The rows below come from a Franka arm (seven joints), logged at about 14 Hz.
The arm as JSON. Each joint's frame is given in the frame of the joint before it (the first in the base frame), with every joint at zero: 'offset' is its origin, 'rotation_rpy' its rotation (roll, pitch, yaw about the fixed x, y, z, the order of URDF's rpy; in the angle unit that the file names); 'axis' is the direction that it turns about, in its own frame. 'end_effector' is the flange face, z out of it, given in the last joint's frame.
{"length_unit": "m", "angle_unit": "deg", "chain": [
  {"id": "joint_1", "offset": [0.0, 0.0, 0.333], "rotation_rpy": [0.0, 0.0, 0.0], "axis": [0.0, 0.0, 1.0]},
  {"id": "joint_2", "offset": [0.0, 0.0, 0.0], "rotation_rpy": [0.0, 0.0, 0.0], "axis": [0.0, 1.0, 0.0]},
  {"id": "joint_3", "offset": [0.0, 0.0, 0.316], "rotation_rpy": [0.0, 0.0, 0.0], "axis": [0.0, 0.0, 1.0]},
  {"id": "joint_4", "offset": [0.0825, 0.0, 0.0], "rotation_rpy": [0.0, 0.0, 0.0], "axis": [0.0, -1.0, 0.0]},
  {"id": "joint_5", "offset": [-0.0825, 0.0, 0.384], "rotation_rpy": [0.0, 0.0, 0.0], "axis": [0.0, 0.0, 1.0]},
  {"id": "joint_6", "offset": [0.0, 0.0, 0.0], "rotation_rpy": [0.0, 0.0, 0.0], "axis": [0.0, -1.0, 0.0]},
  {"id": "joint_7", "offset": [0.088, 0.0, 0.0], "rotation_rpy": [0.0, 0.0, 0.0], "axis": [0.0, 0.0, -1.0]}
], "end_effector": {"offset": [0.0, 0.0, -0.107], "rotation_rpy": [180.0, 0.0, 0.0]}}
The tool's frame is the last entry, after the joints.
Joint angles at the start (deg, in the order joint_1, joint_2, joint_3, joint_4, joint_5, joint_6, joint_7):
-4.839 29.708 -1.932 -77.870 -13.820 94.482 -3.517
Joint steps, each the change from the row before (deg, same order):
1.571 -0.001 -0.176 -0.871 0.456 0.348 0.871
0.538 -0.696 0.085 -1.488 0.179 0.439 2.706
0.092 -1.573 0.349 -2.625 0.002 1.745 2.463
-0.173 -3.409 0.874 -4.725 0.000 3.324 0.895
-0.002 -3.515 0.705 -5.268 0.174 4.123 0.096
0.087 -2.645 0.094 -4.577 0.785 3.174 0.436
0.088 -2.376 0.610 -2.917 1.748 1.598 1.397
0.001 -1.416 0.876 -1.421 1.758 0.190 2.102
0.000 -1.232 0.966 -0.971 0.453 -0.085 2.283
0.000 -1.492 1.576 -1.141 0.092 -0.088 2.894
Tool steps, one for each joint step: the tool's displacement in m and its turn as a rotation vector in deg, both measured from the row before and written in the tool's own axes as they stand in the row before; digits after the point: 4 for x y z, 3 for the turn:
0.0015 -0.0188 0.0021 0.064 -0.157 -0.612
-0.0027 -0.0084 0.0021 0.116 -0.185 1.961
-0.0055 -0.0053 0.0007 0.160 0.815 1.822
-0.0127 -0.0065 -0.0044 0.468 2.179 -0.048
-0.0135 -0.0084 -0.0021 0.582 2.544 -0.918
-0.0122 -0.0053 0.0042 0.962 1.266 0.073
-0.0109 -0.0091 -0.0049 1.857 1.054 1.170
-0.0074 -0.0102 -0.0049 1.781 0.130 1.823
-0.0066 -0.0091 -0.0060 0.530 0.234 1.516
-0.0089 -0.0142 -0.0079 0.235 0.436 1.410

